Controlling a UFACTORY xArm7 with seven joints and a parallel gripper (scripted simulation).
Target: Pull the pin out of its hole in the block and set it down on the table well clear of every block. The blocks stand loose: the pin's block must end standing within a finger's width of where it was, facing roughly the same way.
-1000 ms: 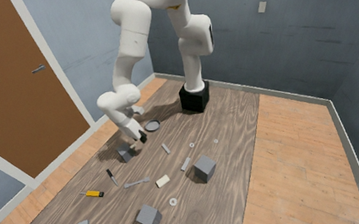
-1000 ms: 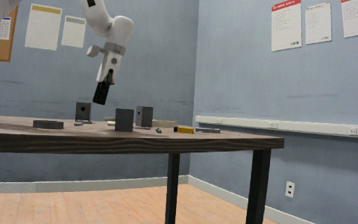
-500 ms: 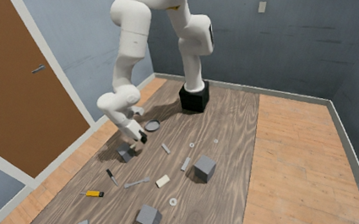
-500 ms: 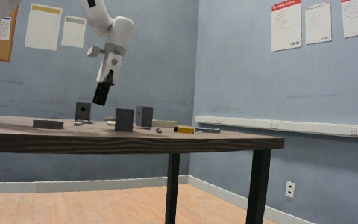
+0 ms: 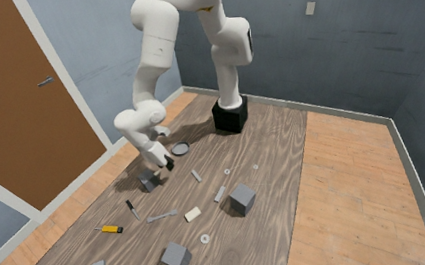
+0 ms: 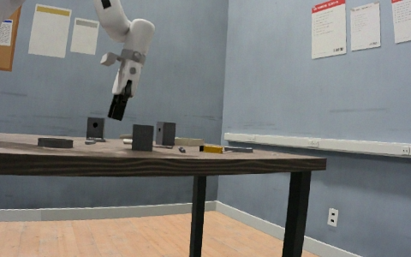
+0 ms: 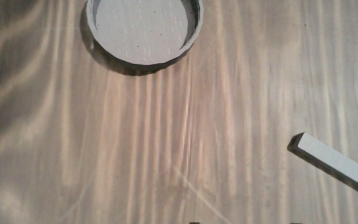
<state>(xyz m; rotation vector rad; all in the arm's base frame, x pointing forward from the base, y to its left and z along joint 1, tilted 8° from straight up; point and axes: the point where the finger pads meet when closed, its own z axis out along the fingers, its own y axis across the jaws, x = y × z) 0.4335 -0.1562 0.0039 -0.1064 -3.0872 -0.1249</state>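
My hand is 6 cm to the left of the cream pin, 6 cm above it and 3 cm short of it. From my hand the other things lie so: grey block 7 cm to the right, 6 cm below, 5 cm ahead; then wrench 16 cm ahead, 10 cm below, 5 cm to the left; then short bar 11 cm to the left, 10 cm below, 4 cm behind.
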